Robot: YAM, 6 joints.
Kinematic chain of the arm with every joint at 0, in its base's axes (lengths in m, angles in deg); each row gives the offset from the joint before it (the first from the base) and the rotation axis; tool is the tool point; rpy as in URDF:
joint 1: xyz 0 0 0.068 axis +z
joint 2: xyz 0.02 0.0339 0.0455 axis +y
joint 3: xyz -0.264 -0.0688 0 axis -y
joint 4: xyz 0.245 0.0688 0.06 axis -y
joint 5: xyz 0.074 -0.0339 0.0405 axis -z
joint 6: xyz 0.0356 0 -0.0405 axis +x
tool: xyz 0 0 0 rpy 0 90 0
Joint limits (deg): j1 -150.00..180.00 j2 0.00..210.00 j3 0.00..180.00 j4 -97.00..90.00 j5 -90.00..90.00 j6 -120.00..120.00
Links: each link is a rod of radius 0.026 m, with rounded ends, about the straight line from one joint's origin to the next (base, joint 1, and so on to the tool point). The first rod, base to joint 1, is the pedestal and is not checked.
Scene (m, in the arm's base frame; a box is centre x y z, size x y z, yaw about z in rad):
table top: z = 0
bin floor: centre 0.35 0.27 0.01 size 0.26 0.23 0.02 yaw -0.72
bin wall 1: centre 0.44 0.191 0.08 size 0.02 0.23 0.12 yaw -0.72
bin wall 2: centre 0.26 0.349 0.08 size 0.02 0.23 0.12 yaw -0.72
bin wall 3: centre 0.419 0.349 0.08 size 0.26 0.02 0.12 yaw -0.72
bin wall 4: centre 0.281 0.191 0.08 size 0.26 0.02 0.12 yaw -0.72
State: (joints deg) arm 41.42 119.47 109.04 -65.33 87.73 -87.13
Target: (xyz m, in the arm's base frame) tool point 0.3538 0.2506 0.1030
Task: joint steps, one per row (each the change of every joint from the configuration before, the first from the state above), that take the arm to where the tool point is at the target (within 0.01 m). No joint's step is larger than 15 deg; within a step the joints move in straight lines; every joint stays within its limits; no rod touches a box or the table.
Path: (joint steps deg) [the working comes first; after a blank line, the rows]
Joints at the target: 40.01 139.50 100.52 -63.77 86.13 -87.13
Straight joint move there: clear.

1: -0.71 10.01 -4.26 0.78 -0.80 0.00
2: -0.70 10.02 -4.26 0.78 -0.80 0.00

